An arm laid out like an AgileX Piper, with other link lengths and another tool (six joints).
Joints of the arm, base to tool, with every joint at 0 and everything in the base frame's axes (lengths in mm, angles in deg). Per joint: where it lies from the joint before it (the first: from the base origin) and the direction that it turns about. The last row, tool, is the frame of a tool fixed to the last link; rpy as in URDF.
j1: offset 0 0 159.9 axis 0 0 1
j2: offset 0 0 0 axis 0 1 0
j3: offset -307.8 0 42.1 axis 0 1 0
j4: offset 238 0 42 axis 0.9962 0 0.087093
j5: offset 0 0 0 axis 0 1 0
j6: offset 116.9 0 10.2 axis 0.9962 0 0.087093
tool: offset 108.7 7 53.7 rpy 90.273 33.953 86.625
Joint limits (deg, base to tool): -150..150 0..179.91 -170..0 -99.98..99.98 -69.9..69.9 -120..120
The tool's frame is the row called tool.
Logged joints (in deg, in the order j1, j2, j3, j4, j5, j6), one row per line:
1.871 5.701 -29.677 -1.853 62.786 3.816
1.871 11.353 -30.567 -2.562 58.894 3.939
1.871 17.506 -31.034 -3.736 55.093 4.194
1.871 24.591 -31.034 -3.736 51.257 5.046
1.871 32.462 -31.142 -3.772 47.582 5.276
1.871 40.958 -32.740 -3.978 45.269 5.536
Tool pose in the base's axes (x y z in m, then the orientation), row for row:
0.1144 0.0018 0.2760 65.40 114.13 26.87
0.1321 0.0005 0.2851 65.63 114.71 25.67
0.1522 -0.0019 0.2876 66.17 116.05 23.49
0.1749 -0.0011 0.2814 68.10 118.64 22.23
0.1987 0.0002 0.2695 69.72 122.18 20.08
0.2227 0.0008 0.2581 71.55 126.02 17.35
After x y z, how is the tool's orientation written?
As a rotation vector, in degrees.
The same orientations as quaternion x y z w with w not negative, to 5 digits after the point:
0.44883 0.78325 0.18440 0.38867
0.44978 0.78613 0.17592 0.38568
0.45174 0.79227 0.16036 0.37753
0.45964 0.80076 0.15004 0.35356
0.46405 0.81322 0.13365 0.32475
0.46875 0.82561 0.11367 0.29279

